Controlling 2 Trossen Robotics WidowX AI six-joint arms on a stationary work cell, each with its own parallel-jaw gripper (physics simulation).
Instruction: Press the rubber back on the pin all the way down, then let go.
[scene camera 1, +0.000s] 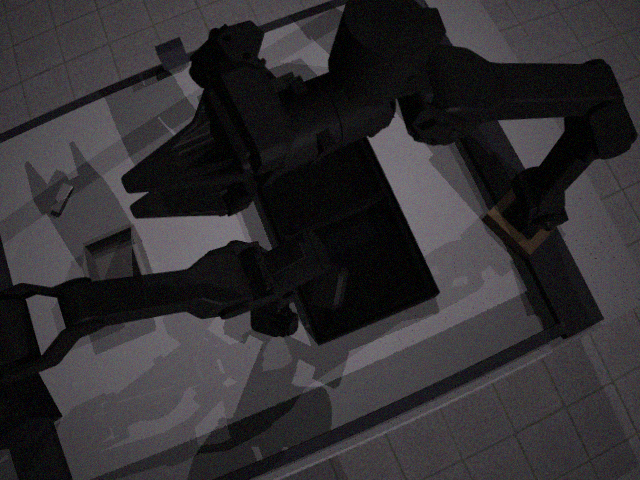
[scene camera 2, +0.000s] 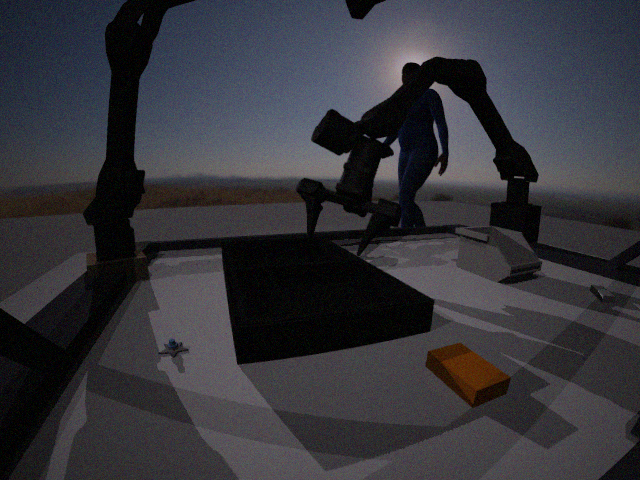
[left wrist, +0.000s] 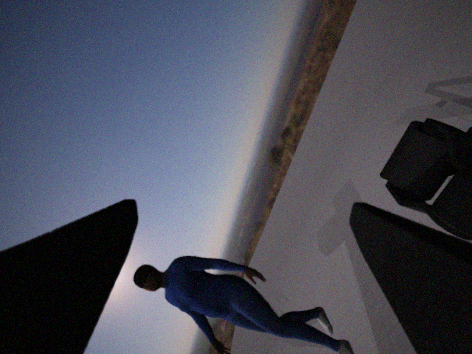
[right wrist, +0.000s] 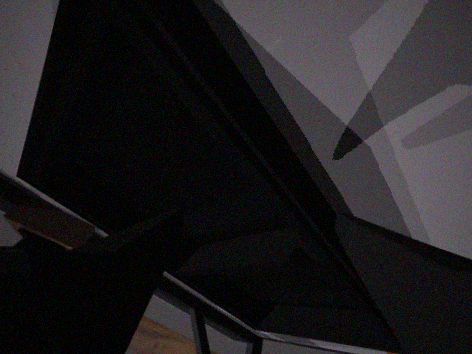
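Where they show: left gripper, fingertip midpoint: (scene camera 1: 128, 200) (left wrist: 246, 211); right gripper, fingertip midpoint: (scene camera 2: 332, 247) (right wrist: 258, 217); left arm's base, origin of the base link: (scene camera 1: 527, 214) (scene camera 2: 114, 255) (right wrist: 46, 243); right arm's base, origin of the base link: (scene camera 2: 516, 204).
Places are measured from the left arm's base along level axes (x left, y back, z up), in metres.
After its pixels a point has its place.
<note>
The pin with its blue rubber (scene camera 2: 172, 347) @(x -0.309, y -0.024, z -0.033 m) stands small on the table at the near left in scene camera 2. It is too small to tell how far down the rubber sits, and it is hidden in the other views. My right gripper (scene camera 2: 338, 239) @(x -0.194, y -0.334, z 0.005 m) (scene camera 1: 304, 301) is open and empty. It hangs over the far end of the black block, far from the pin. My left gripper (scene camera 1: 129, 197) @(x -0.207, y -0.458, z 0.536 m) (left wrist: 246, 211) @(x -0.207, y -0.458, z 0.536 m) is open and empty. It is raised high and points at the sky.
A big black block (scene camera 2: 318, 295) @(x -0.279, y -0.233, z -0.034 m) (scene camera 1: 375, 267) @(x -0.118, y -0.243, z -0.034 m) fills the table's middle. An orange block (scene camera 2: 468, 373) @(x -0.520, y -0.193, z -0.022 m) lies at the near right. A grey wedge box (scene camera 2: 494, 257) @(x -0.415, y -0.506, z 0.002 m) stands by the right arm's base. A blue human figure (scene camera 2: 420, 143) (left wrist: 217, 298) stands behind the table.
</note>
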